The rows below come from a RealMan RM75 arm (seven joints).
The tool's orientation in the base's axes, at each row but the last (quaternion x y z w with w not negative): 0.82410, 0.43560, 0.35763, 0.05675; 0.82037, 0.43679, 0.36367, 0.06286; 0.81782, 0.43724, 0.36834, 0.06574; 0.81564, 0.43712, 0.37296, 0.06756; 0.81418, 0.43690, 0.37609, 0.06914; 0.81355, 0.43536, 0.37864, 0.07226; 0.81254, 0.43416, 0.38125, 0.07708; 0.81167, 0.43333, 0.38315, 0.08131; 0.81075, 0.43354, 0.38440, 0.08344; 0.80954, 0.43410, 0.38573, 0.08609
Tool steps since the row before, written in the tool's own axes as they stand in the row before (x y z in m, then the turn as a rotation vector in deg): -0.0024, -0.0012, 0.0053, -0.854, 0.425, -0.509; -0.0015, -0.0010, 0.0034, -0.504, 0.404, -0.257; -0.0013, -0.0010, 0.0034, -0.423, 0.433, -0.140; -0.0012, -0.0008, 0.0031, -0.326, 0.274, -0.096; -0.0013, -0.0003, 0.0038, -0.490, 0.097, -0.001; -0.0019, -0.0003, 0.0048, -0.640, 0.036, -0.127; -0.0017, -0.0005, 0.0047, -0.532, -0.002, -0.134; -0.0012, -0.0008, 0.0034, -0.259, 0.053, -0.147; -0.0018, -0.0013, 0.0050, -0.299, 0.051, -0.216; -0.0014, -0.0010, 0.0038, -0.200, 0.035, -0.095
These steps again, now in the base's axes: 0.0017, 0.0001, -0.0057, -0.349, -1.020, 0.087; 0.0010, 0.0002, -0.0037, -0.075, -0.686, 0.084; 0.0011, 0.0003, -0.0036, 0.050, -0.617, 0.056; 0.0011, 0.0002, -0.0032, 0.007, -0.436, 0.009; 0.0019, 0.0000, -0.0035, -0.101, -0.433, -0.227; 0.0024, -0.0002, -0.0046, -0.277, -0.537, -0.249; 0.0023, 0.0000, -0.0044, -0.270, -0.433, -0.201; 0.0014, 0.0003, -0.0034, -0.153, -0.260, -0.016; 0.0021, 0.0004, -0.0051, -0.216, -0.303, 0.008; 0.0016, 0.0003, -0.0039, -0.109, -0.194, -0.028
